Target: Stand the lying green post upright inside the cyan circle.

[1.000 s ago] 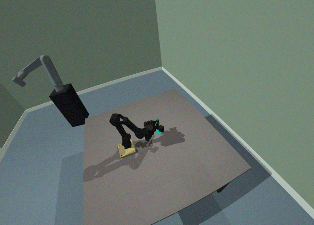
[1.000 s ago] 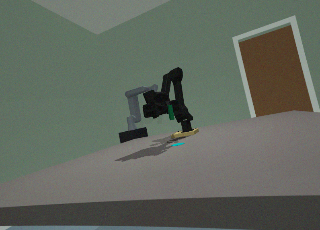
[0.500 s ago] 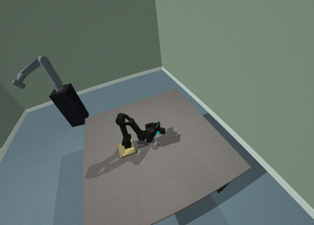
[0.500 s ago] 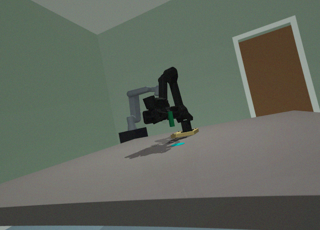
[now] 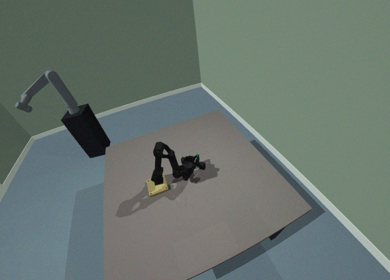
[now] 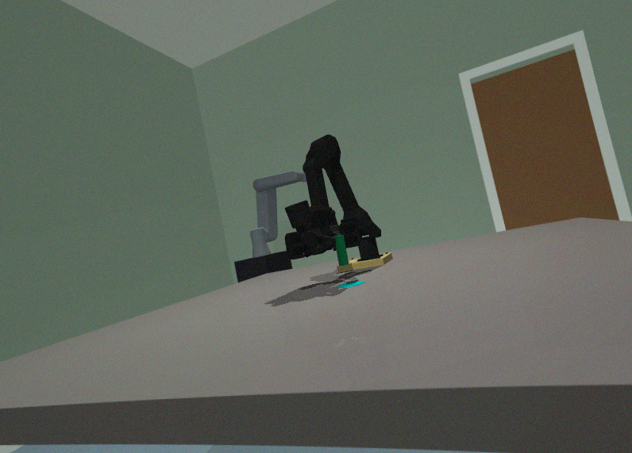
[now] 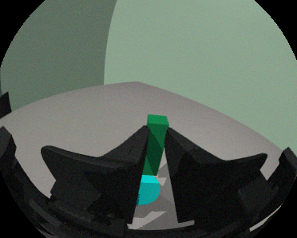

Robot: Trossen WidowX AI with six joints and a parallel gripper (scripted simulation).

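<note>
The cyan circle lies 10 cm below my gripper tip and 1 cm behind it. From my gripper tip the other things lie so: green post (2 cm below).
</note>
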